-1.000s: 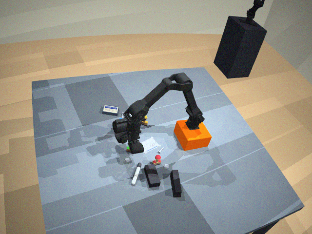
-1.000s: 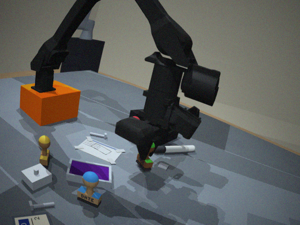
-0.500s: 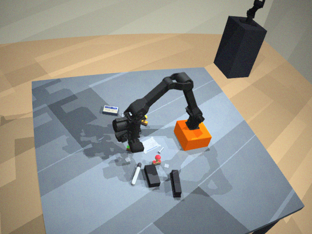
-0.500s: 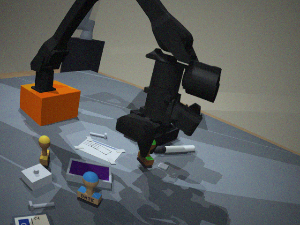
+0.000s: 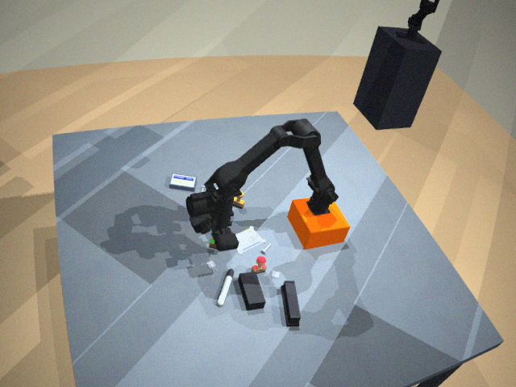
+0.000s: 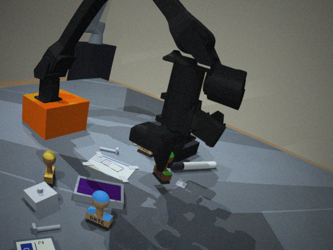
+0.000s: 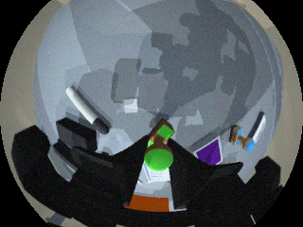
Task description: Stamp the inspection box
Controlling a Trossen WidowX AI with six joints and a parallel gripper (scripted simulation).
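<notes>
My gripper tip is now 60 mm past the purple ink pad, 120 mm to the left of it and 40 mm above it. Round my gripper tip: green stamp (right at my gripper tip); card (110 mm behind, 20 mm to the right, 50 mm below); white marker (130 mm to the left, 40 mm below).
</notes>
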